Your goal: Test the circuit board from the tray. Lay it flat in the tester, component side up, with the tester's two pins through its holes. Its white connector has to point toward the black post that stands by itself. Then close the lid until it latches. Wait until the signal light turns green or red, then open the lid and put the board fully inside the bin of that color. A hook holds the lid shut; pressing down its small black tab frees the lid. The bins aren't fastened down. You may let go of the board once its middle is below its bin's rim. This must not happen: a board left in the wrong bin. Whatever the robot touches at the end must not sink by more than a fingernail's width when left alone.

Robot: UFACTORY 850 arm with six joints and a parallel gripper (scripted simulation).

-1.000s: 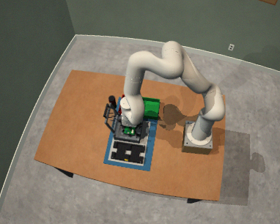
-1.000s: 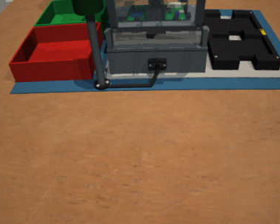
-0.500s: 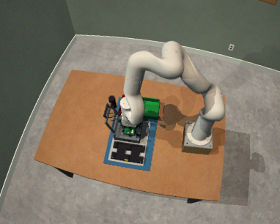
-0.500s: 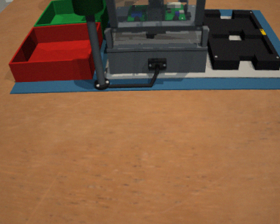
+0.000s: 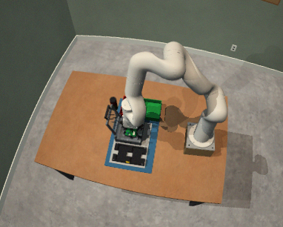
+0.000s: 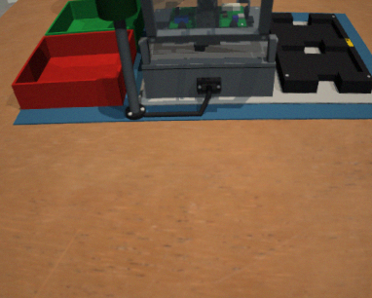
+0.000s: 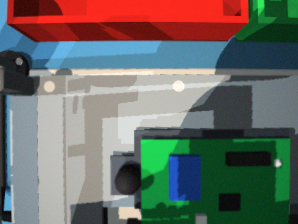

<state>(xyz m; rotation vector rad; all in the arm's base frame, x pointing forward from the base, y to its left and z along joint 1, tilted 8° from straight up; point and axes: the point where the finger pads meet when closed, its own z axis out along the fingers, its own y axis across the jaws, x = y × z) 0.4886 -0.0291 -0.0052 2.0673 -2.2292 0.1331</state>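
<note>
The green circuit board is right at my hand. Also, from my hand: green bin 190 mm to the right, 120 mm behind, 70 mm below; then lid 120 mm ahead, 100 mm above, 10 mm to the right; then red bin 200 mm to the right, 70 mm below, 30 mm ahead.
</note>
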